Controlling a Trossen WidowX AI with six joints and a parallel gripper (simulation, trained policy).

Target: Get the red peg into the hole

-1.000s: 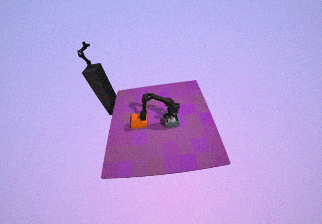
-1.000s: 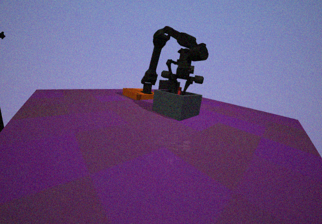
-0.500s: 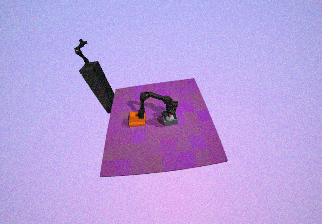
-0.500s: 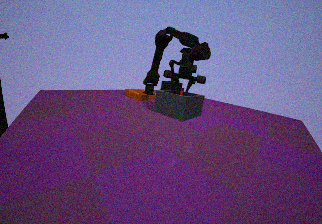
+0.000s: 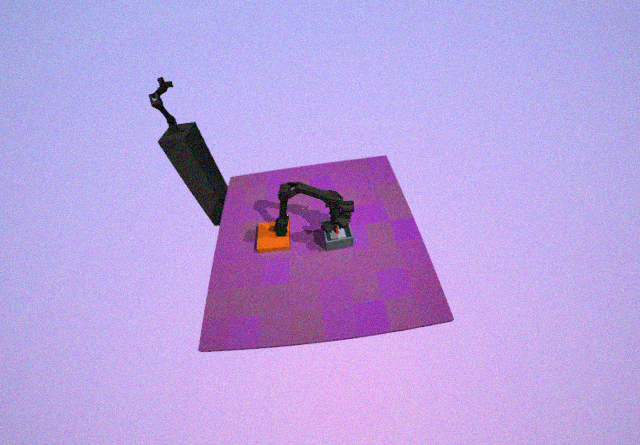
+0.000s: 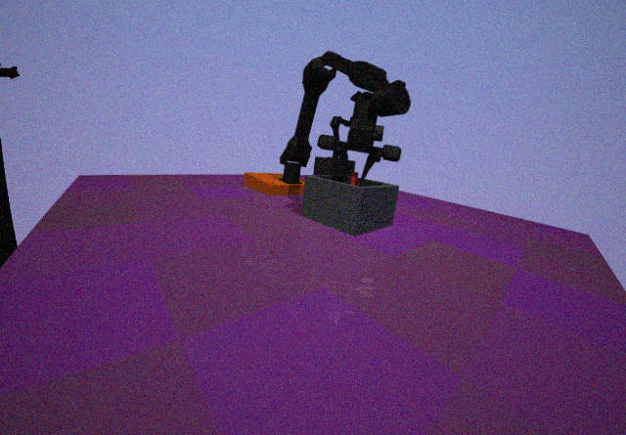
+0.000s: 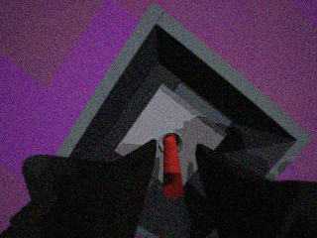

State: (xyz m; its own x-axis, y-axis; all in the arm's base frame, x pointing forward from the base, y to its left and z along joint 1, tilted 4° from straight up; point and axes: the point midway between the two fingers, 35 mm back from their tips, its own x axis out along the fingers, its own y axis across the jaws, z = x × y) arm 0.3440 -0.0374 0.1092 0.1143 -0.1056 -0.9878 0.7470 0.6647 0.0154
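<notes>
Now: the red peg 10 mm to the left of my gripper tip, 10 mm below it and 10 mm behind it. Also, from my gripper tip: grey box 60 mm below, 10 mm to the left.
</notes>
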